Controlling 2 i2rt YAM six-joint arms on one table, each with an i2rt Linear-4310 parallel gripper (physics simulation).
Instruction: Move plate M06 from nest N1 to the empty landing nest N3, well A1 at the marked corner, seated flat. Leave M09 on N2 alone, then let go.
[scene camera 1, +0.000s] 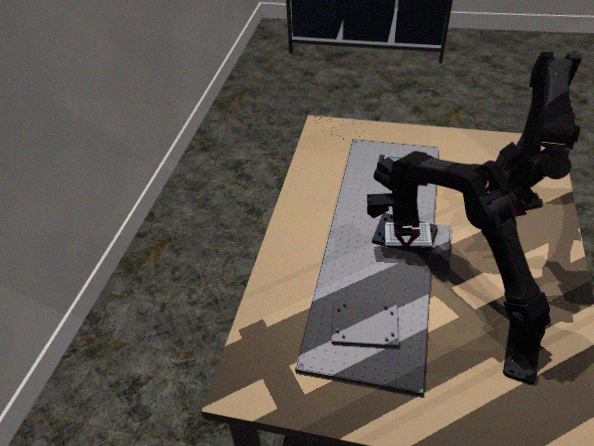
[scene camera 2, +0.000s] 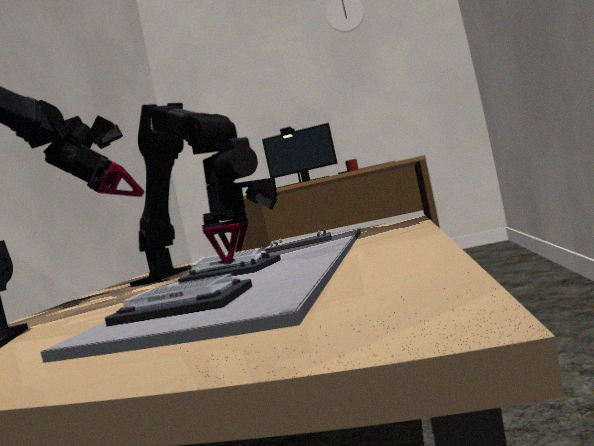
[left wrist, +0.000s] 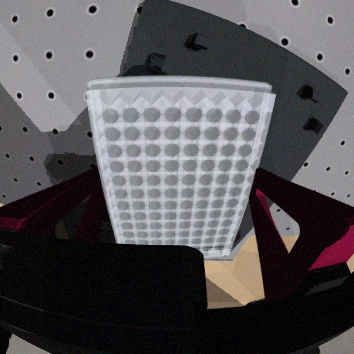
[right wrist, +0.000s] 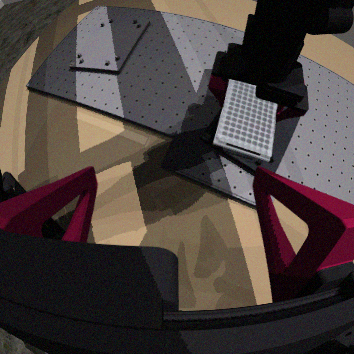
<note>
My left gripper (scene camera 2: 231, 261) grips a white multi-well plate (scene camera 2: 211, 262). My right gripper (scene camera 2: 141, 193) is open, with nothing in its grasp.
The white multi-well plate is seen too in the left wrist view (left wrist: 176, 154) and in the right wrist view (right wrist: 246, 124). My left gripper shows as well in scene camera 1 (scene camera 1: 404, 235), in the left wrist view (left wrist: 176, 173) and in the right wrist view (right wrist: 248, 111). My right gripper shows as well in the right wrist view (right wrist: 174, 175).
</note>
